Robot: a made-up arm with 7 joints. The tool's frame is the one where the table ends. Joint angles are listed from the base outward.
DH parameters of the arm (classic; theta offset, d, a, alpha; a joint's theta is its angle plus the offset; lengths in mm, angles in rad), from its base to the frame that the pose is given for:
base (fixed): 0 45.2 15.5 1.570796
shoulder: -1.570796 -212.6 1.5 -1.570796
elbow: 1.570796 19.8 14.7 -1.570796
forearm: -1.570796 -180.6 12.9 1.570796
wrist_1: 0 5.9 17.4 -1.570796
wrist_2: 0 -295.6 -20.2 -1.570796
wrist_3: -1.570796 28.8 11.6 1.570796
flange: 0 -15.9 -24.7 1.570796
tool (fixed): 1.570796 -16.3 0 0
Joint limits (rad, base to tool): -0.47..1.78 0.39..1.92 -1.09..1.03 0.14..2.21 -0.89..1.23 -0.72..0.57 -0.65..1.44
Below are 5 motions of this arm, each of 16 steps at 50 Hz.
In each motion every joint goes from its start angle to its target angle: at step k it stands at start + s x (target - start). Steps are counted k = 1, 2, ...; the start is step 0. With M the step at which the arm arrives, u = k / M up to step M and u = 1 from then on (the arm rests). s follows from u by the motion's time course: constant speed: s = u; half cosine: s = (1 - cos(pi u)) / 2; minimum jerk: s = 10 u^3 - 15 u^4 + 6 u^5.
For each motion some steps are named. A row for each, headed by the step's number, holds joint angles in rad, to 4 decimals.
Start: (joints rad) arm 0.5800 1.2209 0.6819 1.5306 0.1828 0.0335 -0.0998
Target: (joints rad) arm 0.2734 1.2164 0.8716 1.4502 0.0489 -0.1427 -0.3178
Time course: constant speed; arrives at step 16
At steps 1, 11, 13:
1: 0.5608 1.2206 0.6938 1.5256 0.1744 0.0225 -0.1134
11: 0.3692 1.2178 0.8123 1.4753 0.0907 -0.0876 -0.2497
13: 0.3309 1.2172 0.8360 1.4653 0.0740 -0.1097 -0.2769

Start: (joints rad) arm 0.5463 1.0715 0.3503 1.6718 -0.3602 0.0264 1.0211
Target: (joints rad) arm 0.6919 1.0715 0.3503 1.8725 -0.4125 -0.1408 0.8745
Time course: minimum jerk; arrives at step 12
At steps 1, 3, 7, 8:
1: 0.5470 1.0715 0.3503 1.6728 -0.3605 0.0255 1.0204
3: 0.5614 1.0715 0.3503 1.6926 -0.3656 0.0091 1.0059
7: 0.6414 1.0715 0.3503 1.8029 -0.3944 -0.0828 0.9253
8: 0.6613 1.0715 0.3503 1.8304 -0.4015 -0.1057 0.9053

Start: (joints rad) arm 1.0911 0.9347 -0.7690 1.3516 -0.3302 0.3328 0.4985
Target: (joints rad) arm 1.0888 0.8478 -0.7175 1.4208 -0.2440 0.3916 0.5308
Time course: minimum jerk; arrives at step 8
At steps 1, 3, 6, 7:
1: 1.0911 0.9333 -0.7682 1.3527 -0.3288 0.3337 0.4990
3: 1.0905 0.9108 -0.7548 1.3706 -0.3065 0.3490 0.5074
6: 1.0890 0.8568 -0.7228 1.4136 -0.2529 0.3855 0.5275
7: 1.0888 0.8492 -0.7183 1.4197 -0.2454 0.3907 0.5303

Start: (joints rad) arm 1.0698 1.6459 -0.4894 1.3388 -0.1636 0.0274 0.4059
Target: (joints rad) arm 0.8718 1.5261 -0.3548 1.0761 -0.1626 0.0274 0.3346
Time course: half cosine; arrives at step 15
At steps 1, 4, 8, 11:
1: 1.0676 1.6446 -0.4879 1.3359 -0.1636 0.0274 0.4051
4: 1.0370 1.6261 -0.4671 1.2953 -0.1634 0.0274 0.3941
8: 0.9605 1.5797 -0.4151 1.1937 -0.1630 0.0274 0.3665
11: 0.9046 1.5459 -0.3771 1.1196 -0.1628 0.0274 0.3464

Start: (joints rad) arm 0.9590 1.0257 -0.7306 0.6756 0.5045 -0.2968 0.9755
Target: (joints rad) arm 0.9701 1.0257 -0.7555 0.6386 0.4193 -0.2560 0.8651
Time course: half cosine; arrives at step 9
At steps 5, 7, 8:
5: 0.9655 1.0257 -0.7452 0.6539 0.4545 -0.2729 0.9107
7: 0.9688 1.0257 -0.7526 0.6429 0.4293 -0.2608 0.8780
8: 0.9698 1.0257 -0.7547 0.6397 0.4219 -0.2572 0.8684

